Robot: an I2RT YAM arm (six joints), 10 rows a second.
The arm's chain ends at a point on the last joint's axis. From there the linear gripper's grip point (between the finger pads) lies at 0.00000 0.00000 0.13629 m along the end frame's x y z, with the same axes.
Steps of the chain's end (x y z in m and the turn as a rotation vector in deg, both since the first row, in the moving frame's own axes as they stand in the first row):
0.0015 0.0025 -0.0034 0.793 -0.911 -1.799
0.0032 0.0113 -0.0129 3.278 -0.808 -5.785
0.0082 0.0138 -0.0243 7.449 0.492 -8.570
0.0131 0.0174 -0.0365 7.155 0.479 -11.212
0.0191 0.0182 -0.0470 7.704 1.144 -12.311
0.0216 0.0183 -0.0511 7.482 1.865 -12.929
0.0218 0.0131 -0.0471 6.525 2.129 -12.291
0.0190 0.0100 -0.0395 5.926 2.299 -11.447
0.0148 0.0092 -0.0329 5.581 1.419 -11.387
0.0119 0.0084 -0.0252 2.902 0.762 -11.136
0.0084 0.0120 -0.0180 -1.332 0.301 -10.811
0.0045 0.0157 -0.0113 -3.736 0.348 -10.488
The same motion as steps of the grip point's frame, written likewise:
-0.0007 0.0006 -0.0034 0.793 -0.911 -1.799
0.0009 0.0036 -0.0131 3.278 -0.808 -5.785
0.0080 -0.0039 -0.0255 7.449 0.492 -8.570
0.0126 0.0004 -0.0376 7.155 0.479 -11.212
0.0198 -0.0002 -0.0483 7.704 1.144 -12.311
0.0240 0.0002 -0.0523 7.482 1.865 -12.929
0.0252 -0.0028 -0.0481 6.525 2.129 -12.291
0.0230 -0.0045 -0.0403 5.926 2.299 -11.447
0.0168 -0.0043 -0.0336 5.581 1.419 -11.387
0.0130 0.0014 -0.0254 2.902 0.762 -11.136
0.0094 0.0151 -0.0180 -1.332 0.301 -10.811
0.0061 0.0245 -0.0116 -3.736 0.348 -10.488

